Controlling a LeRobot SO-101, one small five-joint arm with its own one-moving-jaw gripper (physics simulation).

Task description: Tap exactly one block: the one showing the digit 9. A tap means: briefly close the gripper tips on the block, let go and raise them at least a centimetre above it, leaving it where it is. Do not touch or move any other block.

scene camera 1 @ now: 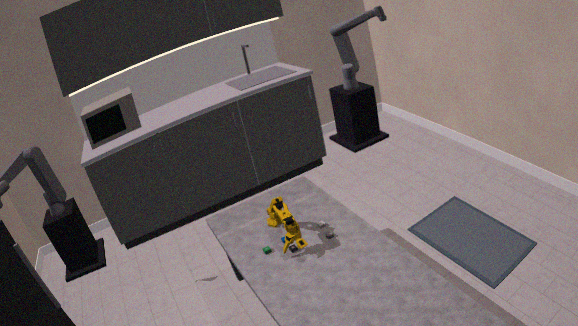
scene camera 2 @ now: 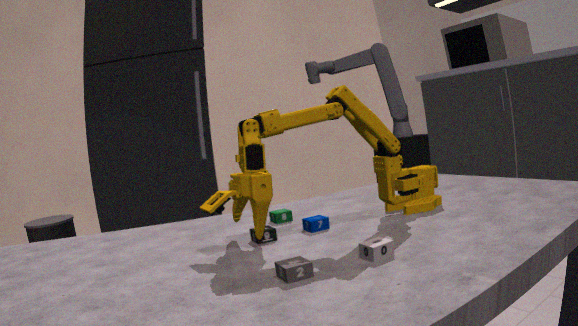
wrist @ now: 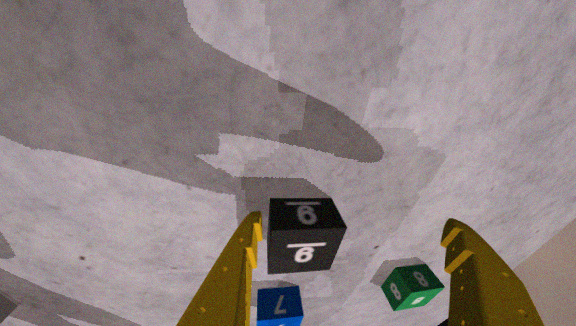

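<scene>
The black block (scene camera 1: 293, 248) (scene camera 2: 271, 235) (wrist: 306, 240) shows an underlined 9, upside down in the wrist view, and sits flat on the table. My gripper (scene camera 2: 248, 229) (wrist: 353, 218) is open, jaws pointing down, with a wide V-shaped gap. In the wrist view the black block shows in the gap, close beside the left jaw and far from the right one. In scene camera 2 one jaw tip overlaps the black block's front; whether it touches cannot be told. The jaws do not press on its two sides.
A blue block 7 (scene camera 1: 283, 240) (scene camera 2: 315, 224) (wrist: 280, 306) and a green block 8 (scene camera 1: 267, 249) (scene camera 2: 281, 216) (wrist: 412, 287) are near the black block. A grey block 2 (scene camera 1: 330, 235) (scene camera 2: 294, 270) and a white block 0 (scene camera 1: 322, 224) (scene camera 2: 376, 251) stand farther off.
</scene>
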